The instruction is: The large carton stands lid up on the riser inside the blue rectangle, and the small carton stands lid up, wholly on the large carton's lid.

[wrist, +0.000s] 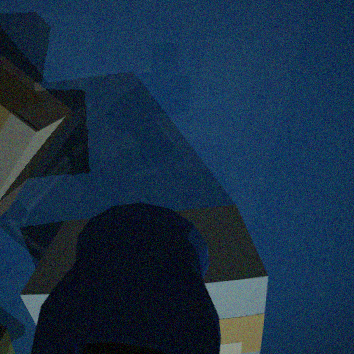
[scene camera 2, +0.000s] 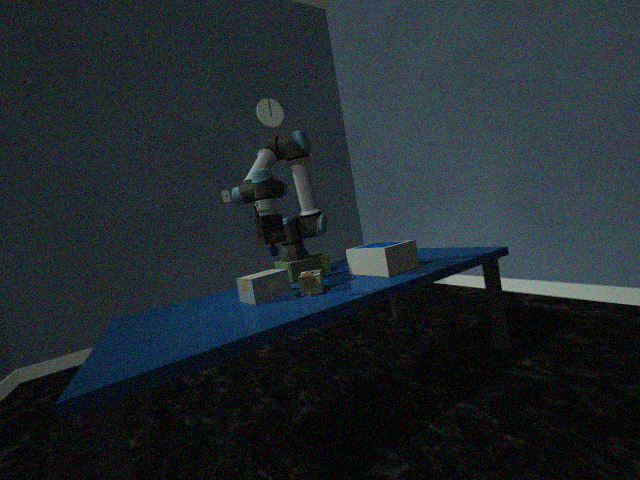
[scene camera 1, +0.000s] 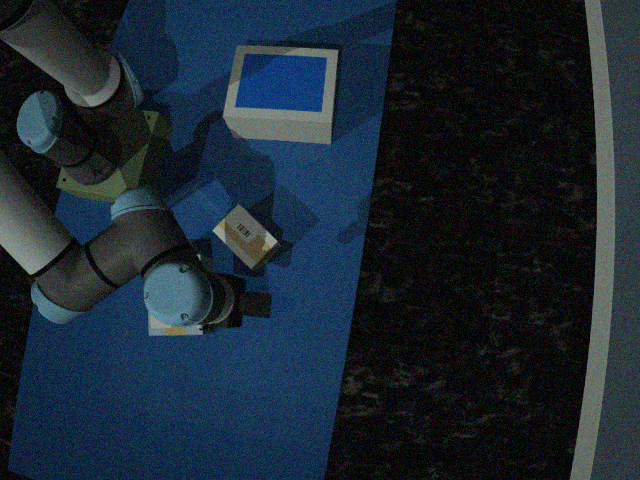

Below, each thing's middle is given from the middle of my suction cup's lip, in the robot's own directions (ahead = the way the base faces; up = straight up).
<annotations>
The large carton [scene camera 2: 257, 288] is 15 cm behind my suction cup and 14 cm below it. Round my suction cup: small carton [scene camera 1: 254, 245] (15 cm to the left, 15 cm below, 2 cm behind); riser [scene camera 1: 275, 93] (51 cm to the left, 13 cm below, 3 cm ahead).
</annotations>
